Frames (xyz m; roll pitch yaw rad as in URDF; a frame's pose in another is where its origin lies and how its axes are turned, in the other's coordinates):
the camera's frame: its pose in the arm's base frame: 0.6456 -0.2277 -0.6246 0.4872 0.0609 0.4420
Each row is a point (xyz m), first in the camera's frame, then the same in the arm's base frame.
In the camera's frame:
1: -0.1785 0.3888 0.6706
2: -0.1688 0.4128 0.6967
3: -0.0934 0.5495 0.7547
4: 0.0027 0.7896 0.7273
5: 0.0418 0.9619 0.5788
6: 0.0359 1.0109 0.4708
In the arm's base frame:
1: 0.5145 -0.2570 0.1594
2: 0.5213 -0.2438 0.1931
3: 0.5556 -0.1240 0.3035
4: 0.5509 0.1227 0.3857
5: 0.4886 0.3386 0.3328
6: 0.4391 0.4190 0.2608

